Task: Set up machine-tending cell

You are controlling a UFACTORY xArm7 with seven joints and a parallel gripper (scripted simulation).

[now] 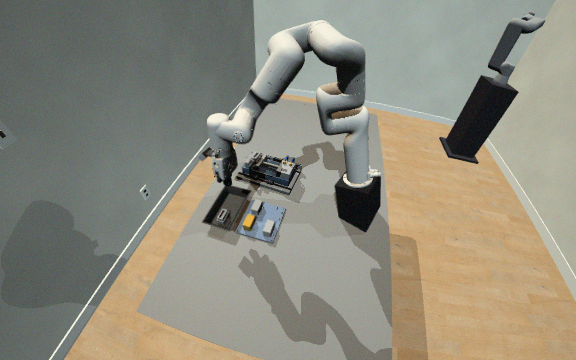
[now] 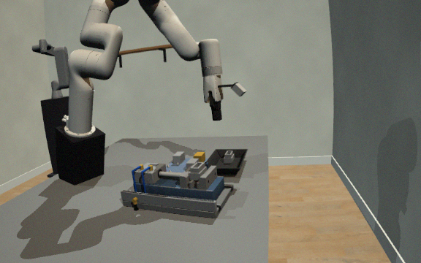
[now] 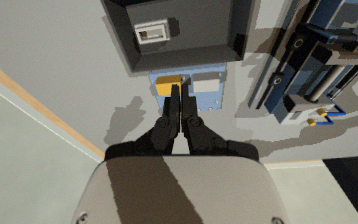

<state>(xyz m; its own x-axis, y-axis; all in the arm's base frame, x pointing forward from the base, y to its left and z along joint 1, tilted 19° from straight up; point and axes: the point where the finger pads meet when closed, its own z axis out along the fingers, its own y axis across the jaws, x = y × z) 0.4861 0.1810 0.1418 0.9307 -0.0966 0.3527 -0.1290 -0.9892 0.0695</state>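
The white screw rod lies 28 cm to the right of my hand, 13 cm below it and 10 cm behind it. From my hand the other things lie so: brass blank: 19 cm below, 9 cm behind, 5 cm to the left; vise: 28 cm to the right, 17 cm below, 9 cm behind.
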